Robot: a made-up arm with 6 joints. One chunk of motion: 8 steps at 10 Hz.
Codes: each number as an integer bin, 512 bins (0 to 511) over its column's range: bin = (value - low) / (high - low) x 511, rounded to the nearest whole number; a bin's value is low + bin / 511 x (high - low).
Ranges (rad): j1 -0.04..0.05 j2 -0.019..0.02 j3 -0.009..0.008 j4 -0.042..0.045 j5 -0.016..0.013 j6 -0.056..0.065
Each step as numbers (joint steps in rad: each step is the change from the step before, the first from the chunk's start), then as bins.
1 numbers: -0.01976 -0.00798 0.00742 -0.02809 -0.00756 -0.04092
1 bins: 115 144 494 82 149 64
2 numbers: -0.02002 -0.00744 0.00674 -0.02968 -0.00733 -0.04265
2 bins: 113 151 473 72 153 56
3 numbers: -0.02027 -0.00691 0.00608 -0.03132 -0.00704 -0.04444
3 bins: 112 158 453 63 158 49
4 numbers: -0.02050 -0.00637 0.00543 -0.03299 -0.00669 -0.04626
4 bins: 111 165 434 53 164 41
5 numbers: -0.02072 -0.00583 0.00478 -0.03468 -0.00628 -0.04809
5 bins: 109 173 414 43 171 33
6 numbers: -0.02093 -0.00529 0.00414 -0.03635 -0.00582 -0.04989
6 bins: 108 180 395 33 179 26
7 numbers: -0.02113 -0.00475 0.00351 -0.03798 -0.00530 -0.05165
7 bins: 107 187 376 24 189 18
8 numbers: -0.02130 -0.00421 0.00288 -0.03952 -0.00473 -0.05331
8 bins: 106 194 357 15 199 11
